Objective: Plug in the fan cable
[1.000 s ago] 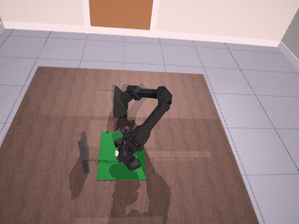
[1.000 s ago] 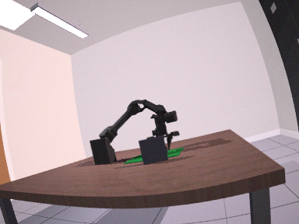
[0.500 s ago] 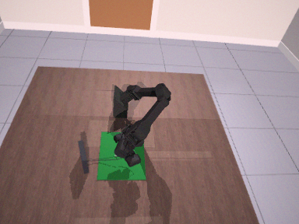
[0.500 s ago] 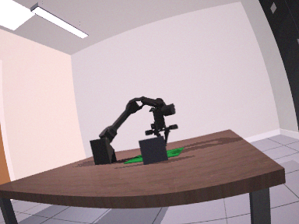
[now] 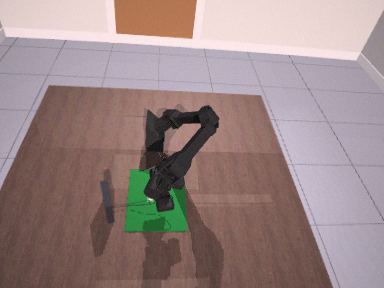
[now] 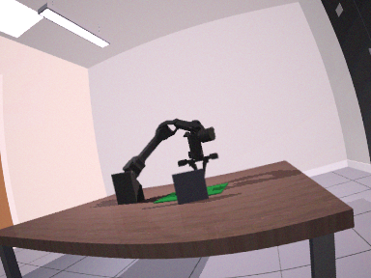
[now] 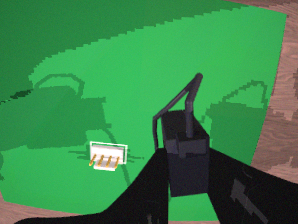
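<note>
Right now the dark fan plug is 10 mm to the left of my gripper tip and 10 mm above it. From my gripper tip the other things lie so: green board: 60 mm behind, 10 mm to the right, 80 mm below; white four-pin fan header: 60 mm behind, 30 mm to the right, 70 mm below; dark fan: 20 mm behind, 200 mm to the right, 10 mm below.
</note>
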